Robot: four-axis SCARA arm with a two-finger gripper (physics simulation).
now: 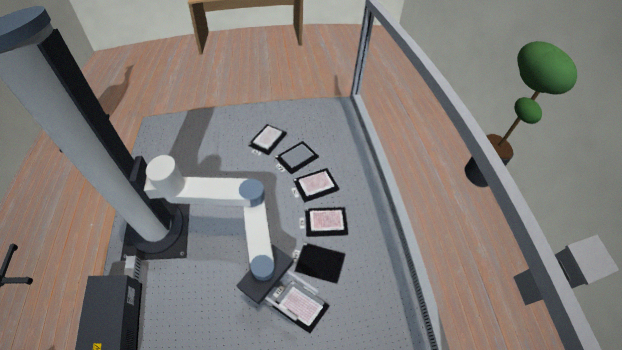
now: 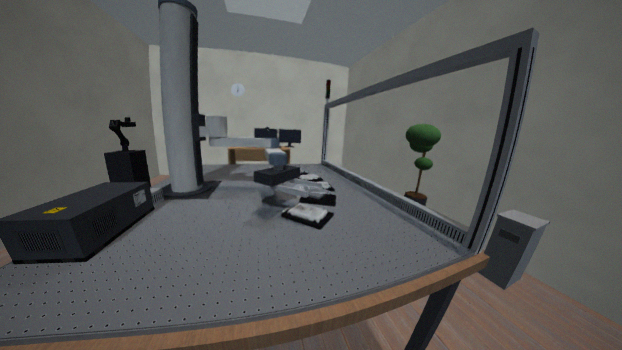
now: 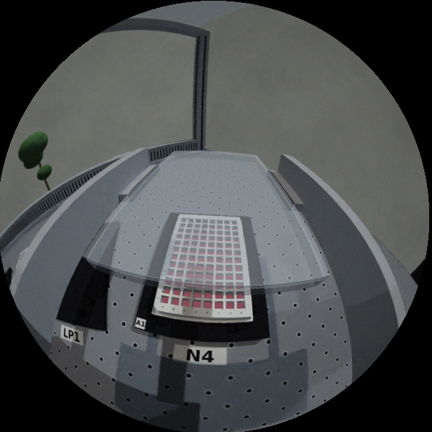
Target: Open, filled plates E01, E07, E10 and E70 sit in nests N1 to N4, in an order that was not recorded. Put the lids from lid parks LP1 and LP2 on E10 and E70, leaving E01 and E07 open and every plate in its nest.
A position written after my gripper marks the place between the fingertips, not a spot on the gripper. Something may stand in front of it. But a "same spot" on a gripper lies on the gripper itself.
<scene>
my gripper: image 1; image 2; image 3 213, 157
same spot on my gripper: (image 2: 276, 175) = (image 1: 262, 297)
</scene>
